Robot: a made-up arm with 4 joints. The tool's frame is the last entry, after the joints. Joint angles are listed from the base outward. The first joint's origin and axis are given. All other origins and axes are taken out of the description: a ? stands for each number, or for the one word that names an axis. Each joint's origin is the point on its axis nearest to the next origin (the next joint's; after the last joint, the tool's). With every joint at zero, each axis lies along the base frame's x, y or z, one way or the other. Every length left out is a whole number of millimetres.
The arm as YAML. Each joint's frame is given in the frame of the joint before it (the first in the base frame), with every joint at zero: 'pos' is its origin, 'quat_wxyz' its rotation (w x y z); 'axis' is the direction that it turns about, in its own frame. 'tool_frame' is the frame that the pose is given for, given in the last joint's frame.
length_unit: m
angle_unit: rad
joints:
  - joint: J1
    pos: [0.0, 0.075, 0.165]
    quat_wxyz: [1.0, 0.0, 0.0, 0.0]
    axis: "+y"
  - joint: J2
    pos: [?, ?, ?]
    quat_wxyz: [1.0, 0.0, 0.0, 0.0]
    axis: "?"
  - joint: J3
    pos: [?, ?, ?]
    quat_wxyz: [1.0, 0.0, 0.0, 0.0]
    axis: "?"
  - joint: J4
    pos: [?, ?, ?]
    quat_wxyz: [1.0, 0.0, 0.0, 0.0]
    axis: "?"
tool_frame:
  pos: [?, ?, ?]
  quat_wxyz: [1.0, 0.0, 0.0, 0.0]
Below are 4 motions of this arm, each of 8 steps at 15 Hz.
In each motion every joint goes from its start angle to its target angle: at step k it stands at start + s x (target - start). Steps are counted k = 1, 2, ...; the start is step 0. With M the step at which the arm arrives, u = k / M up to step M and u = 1 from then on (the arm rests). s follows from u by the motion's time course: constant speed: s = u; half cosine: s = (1 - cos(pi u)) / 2; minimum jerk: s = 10 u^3 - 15 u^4 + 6 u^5.
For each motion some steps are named. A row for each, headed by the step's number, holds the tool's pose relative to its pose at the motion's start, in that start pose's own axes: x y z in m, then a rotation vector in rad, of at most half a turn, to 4 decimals.
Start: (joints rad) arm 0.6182 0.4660 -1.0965 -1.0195
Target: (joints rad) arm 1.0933 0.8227 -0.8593 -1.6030
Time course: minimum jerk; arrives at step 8
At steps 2, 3, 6, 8:
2: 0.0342 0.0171 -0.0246 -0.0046 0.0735 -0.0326
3: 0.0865 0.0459 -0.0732 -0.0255 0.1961 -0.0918
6: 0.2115 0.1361 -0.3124 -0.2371 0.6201 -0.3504
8: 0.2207 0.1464 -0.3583 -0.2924 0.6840 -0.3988

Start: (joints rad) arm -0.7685 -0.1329 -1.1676 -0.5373
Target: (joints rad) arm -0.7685 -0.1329 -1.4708 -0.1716
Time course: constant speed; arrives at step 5
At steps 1, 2, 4, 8:
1: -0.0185 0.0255 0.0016 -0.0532 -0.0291 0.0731
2: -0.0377 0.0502 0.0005 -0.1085 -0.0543 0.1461
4: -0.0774 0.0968 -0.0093 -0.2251 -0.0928 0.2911
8: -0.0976 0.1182 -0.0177 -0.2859 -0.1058 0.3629

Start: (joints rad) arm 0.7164 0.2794 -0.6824 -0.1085
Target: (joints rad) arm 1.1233 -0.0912 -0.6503 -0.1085
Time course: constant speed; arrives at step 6
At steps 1, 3, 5, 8:
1: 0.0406 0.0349 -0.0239 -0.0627 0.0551 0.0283
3: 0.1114 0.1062 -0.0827 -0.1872 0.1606 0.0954
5: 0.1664 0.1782 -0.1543 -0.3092 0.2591 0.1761
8: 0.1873 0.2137 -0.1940 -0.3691 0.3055 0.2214

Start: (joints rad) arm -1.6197 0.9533 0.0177 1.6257
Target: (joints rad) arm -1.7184 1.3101 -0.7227 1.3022
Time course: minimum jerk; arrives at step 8
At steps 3, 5, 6, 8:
3: 0.0404 0.0037 -0.0027 -0.0154 0.1057 -0.0674
5: 0.1008 0.0109 -0.0192 -0.0656 0.2747 -0.1799
6: 0.1216 0.0138 -0.0290 -0.0929 0.3373 -0.2233
8: 0.1335 0.0155 -0.0358 -0.1114 0.3745 -0.2496

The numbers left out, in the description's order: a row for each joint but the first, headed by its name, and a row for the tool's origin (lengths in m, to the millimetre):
J2: xyz 0.185 0.0 0.344, axis +x
J3: xyz 0.0 0.039 0.042, axis +x
J4: xyz 0.0 -0.081 0.31, axis +z
tool: xyz 0.131 0.117 0.0

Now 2 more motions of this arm.
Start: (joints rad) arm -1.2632 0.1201 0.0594 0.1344
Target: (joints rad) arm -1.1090 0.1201 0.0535 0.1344
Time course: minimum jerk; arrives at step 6
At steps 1, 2, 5, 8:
1: 0.0038 -0.0007 -0.0016 0.0005 0.0054 -0.0010
2: 0.0223 -0.0044 -0.0100 0.0030 0.0317 -0.0058
5: 0.0992 -0.0210 -0.0516 0.0140 0.1459 -0.0261
8: 0.1027 -0.0218 -0.0537 0.0145 0.1512 -0.0271

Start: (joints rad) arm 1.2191 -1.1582 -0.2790 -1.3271
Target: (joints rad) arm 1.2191 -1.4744 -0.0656 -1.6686
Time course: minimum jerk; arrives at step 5
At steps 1, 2, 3, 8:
1: -0.0004 -0.0019 0.0006 -0.0014 -0.0058 -0.0198
2: -0.0029 -0.0112 0.0033 -0.0061 -0.0321 -0.1084
3: -0.0082 -0.0256 0.0073 -0.0089 -0.0698 -0.2330
8: -0.0146 -0.0391 0.0106 -0.0075 -0.1030 -0.3412

